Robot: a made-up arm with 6 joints. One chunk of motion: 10 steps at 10 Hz.
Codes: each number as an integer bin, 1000 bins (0 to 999) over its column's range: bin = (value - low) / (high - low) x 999, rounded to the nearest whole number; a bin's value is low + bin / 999 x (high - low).
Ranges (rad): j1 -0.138..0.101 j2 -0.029..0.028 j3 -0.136..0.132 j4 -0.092..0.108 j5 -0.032..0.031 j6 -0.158..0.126
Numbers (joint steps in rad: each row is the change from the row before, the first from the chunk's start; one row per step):
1: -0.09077 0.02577 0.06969 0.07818 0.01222 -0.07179
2: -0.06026 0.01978 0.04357 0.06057 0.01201 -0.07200
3: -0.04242 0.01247 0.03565 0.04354 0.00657 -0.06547
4: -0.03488 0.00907 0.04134 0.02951 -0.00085 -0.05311
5: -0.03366 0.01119 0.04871 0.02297 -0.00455 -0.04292
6: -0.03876 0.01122 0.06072 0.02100 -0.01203 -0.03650
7: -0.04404 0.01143 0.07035 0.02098 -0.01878 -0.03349
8: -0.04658 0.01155 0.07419 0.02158 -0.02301 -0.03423
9: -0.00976 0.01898 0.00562 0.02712 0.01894 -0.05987
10: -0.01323 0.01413 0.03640 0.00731 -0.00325 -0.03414
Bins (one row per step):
1: 197 960 767 850 701 303
2: 325 855 669 762 698 303
3: 400 727 640 677 612 325
4: 431 667 661 607 494 369
5: 436 704 689 574 435 405
6: 415 705 733 564 317 427
7: 393 709 769 564 210 438
8: 382 711 784 567 143 435
9: 536 841 528 595 808 345
10: 522 756 643 496 456 436

